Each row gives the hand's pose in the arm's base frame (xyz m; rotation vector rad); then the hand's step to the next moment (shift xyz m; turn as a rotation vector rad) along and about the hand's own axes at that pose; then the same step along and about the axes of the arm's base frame.
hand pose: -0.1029 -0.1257 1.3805 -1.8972 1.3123 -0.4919
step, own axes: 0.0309 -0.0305 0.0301 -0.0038 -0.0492 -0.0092
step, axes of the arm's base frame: 0.0515 -0.0116 0.0010 0.0226 0.0089 0.0439
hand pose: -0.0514 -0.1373 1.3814 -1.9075 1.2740 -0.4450
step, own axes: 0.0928 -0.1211 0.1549 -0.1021 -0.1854 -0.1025
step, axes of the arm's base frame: 0.2167 0.0042 -0.0173 0.0026 0.0838 0.2197
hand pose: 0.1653 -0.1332 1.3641 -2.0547 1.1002 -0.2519
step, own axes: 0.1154 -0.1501 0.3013 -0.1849 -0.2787 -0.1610
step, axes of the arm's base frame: 0.3127 0.1223 -0.1179 -0.0186 0.1467 0.3405
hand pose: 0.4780 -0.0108 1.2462 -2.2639 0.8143 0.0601
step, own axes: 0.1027 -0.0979 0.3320 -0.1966 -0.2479 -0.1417
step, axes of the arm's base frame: 0.1998 0.2122 -0.2131 -0.0419 0.1487 0.3103
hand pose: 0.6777 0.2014 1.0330 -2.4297 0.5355 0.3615
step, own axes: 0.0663 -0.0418 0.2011 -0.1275 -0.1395 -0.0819
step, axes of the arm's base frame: 0.0521 0.1366 -0.1588 -0.0382 0.0872 0.1827
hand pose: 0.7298 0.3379 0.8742 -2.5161 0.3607 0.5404
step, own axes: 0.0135 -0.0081 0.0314 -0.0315 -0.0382 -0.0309
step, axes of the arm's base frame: 0.0053 0.0221 -0.0268 -0.0049 0.0187 0.0551
